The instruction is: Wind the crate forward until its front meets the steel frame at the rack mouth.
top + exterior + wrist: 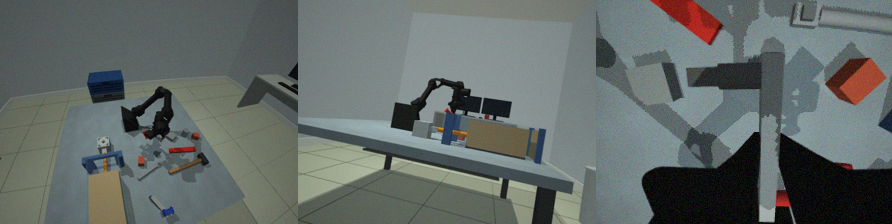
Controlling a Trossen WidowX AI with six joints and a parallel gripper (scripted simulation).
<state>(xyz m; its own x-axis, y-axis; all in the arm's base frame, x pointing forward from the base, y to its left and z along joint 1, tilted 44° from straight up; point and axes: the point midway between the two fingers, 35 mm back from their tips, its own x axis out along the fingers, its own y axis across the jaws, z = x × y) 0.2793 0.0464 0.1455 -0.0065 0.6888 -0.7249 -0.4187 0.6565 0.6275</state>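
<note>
Now: gripper tip 10 mm past the red-knobbed winch handle, 10 mm to the left of it and 10 mm below it. Round my gripper tip: grey cube (60 mm behind, 190 mm to the left, 140 mm below); red bar (90 mm ahead, 220 mm to the left, 160 mm below); red knob (30 mm behind, 60 mm to the right, 10 mm above).
</note>
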